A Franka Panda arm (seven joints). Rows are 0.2 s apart.
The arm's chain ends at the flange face. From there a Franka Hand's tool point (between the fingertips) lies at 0.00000 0.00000 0.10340 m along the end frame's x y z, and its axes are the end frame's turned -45 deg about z.
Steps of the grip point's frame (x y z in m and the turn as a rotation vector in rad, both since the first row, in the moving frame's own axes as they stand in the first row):
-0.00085, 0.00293, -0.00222, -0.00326, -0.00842, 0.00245
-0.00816, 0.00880, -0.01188, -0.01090, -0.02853, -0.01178
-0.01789, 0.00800, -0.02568, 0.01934, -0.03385, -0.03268
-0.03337, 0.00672, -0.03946, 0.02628, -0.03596, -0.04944
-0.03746, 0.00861, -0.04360, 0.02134, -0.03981, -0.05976
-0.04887, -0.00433, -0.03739, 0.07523, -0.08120, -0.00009
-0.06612, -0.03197, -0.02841, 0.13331, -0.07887, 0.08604
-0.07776, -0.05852, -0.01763, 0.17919, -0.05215, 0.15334
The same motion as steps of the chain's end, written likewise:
0.00185, 0.00182, -0.00222, -0.00826, -0.00365, 0.00245
0.00172, 0.00910, -0.01183, -0.02788, -0.01247, -0.01178
-0.00312, 0.01718, -0.02560, -0.01026, -0.03761, -0.03268
-0.01431, 0.02753, -0.03936, -0.00684, -0.04401, -0.04944
-0.01597, 0.03109, -0.04349, -0.01306, -0.04324, -0.05976
-0.02620, 0.03106, -0.03676, -0.00422, -0.11061, -0.00009
-0.05410, 0.02877, -0.02717, 0.03849, -0.15003, 0.08604
-0.08032, 0.02409, -0.01584, 0.08983, -0.16358, 0.15334

